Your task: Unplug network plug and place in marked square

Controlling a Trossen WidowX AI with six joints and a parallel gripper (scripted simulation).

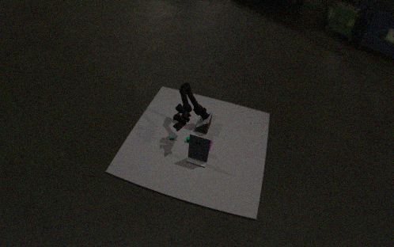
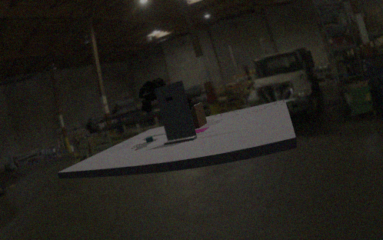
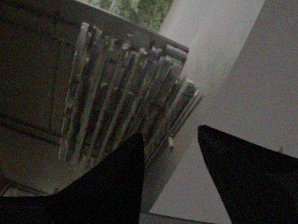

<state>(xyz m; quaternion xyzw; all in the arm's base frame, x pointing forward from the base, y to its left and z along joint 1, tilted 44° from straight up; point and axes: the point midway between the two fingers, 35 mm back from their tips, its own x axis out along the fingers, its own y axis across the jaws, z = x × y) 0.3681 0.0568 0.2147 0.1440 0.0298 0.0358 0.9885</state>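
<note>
My gripper tip is 20 cm to the right of the plug and 4 cm above it. The rest, counted from my gripper tip: upright panel 2 cm ahead, 19 cm to the left, 13 cm below; then marked square 19 cm behind, 19 cm to the left, 27 cm below; then teal object 11 cm behind, 11 cm to the right, 26 cm below.
</note>
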